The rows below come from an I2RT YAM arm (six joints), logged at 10 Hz.
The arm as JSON. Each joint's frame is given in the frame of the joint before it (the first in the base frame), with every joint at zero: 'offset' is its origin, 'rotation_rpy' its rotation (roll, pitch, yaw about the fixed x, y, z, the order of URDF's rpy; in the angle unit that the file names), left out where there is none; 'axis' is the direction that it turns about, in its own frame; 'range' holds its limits. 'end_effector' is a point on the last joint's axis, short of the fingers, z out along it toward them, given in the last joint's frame.
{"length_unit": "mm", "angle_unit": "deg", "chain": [
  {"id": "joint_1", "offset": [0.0, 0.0, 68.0], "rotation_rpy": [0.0, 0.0, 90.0], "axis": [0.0, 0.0, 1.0], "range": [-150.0, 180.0]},
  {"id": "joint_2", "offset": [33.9, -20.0, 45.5], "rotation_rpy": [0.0, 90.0, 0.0], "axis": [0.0, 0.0, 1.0], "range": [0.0, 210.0]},
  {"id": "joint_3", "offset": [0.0, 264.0, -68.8], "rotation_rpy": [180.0, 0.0, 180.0], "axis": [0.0, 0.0, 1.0], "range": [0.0, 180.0]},
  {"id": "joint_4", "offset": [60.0, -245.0, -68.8], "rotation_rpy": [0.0, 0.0, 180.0], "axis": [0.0, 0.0, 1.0], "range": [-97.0, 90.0]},
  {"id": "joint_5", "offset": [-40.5, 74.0, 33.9], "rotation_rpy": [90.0, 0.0, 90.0], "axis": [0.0, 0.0, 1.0], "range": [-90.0, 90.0]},
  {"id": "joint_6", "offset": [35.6, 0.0, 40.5], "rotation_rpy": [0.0, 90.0, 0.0], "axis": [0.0, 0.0, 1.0], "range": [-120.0, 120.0]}
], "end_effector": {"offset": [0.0, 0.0, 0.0], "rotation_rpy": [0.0, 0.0, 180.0]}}
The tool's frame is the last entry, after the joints.
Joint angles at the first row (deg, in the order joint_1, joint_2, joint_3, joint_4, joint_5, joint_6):
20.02 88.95 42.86 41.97 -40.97 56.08
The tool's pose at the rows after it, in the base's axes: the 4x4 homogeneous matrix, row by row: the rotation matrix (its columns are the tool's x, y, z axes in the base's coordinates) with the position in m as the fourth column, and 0 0 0 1 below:
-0.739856 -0.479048 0.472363 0.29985; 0.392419 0.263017 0.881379 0.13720; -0.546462 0.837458 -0.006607 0.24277; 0 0 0 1
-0.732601 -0.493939 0.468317 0.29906; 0.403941 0.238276 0.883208 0.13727; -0.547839 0.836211 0.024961 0.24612; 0 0 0 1
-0.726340 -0.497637 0.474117 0.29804; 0.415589 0.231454 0.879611 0.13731; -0.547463 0.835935 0.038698 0.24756; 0 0 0 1
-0.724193 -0.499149 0.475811 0.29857; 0.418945 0.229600 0.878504 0.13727; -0.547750 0.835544 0.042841 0.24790; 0 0 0 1
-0.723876 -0.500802 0.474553 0.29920; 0.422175 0.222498 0.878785 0.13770; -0.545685 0.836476 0.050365 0.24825; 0 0 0 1
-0.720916 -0.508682 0.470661 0.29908; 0.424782 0.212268 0.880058 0.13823; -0.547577 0.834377 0.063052 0.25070; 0 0 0 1
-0.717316 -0.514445 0.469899 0.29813; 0.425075 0.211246 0.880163 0.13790; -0.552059 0.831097 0.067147 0.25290; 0 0 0 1
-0.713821 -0.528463 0.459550 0.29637; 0.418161 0.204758 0.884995 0.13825; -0.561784 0.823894 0.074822 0.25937; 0 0 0 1
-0.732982 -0.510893 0.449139 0.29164; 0.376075 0.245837 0.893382 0.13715; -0.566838 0.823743 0.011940 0.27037; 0 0 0 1
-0.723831 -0.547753 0.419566 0.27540; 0.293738 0.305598 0.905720 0.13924; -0.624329 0.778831 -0.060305 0.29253; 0 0 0 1
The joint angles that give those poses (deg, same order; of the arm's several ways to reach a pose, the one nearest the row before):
20.50 88.77 42.98 45.29 -41.31 56.54
20.54 88.77 42.74 47.94 -41.51 58.04
20.66 88.59 42.47 49.07 -40.98 58.71
20.62 88.72 42.54 49.44 -40.89 58.88
20.65 89.00 42.63 50.19 -40.91 59.39
20.74 88.96 42.79 50.96 -41.02 59.88
20.74 88.52 42.81 50.82 -41.05 59.77
20.87 87.54 43.30 49.98 -41.55 59.52
20.92 84.10 45.15 39.88 -42.39 56.09
22.33 78.16 48.02 25.43 -42.72 48.09

